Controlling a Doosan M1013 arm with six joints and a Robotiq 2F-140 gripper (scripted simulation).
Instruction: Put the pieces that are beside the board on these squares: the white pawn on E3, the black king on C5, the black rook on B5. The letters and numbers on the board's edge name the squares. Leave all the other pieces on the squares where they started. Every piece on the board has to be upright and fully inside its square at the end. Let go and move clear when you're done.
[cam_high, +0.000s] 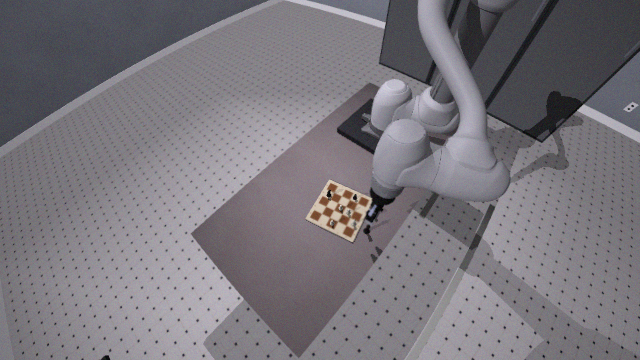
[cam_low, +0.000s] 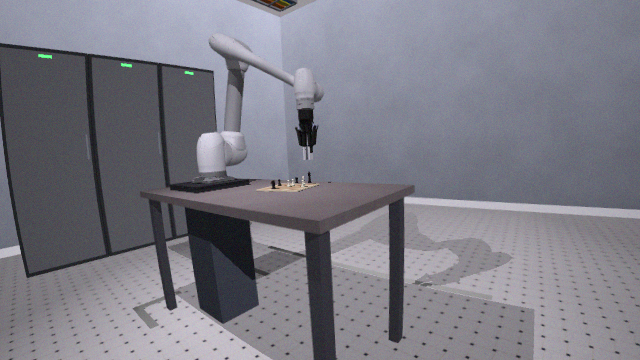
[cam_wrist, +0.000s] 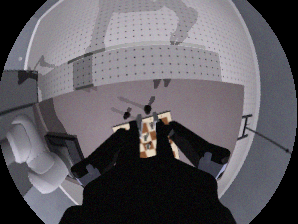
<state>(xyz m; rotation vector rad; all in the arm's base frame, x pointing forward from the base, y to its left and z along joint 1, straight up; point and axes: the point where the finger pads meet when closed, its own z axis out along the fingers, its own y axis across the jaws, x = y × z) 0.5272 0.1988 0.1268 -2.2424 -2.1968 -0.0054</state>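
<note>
Right now the black chess piece is 120 mm below my hand. From my hand the other things lie so: chessboard: 150 mm below, 140 mm to the right, 20 mm behind.
</note>
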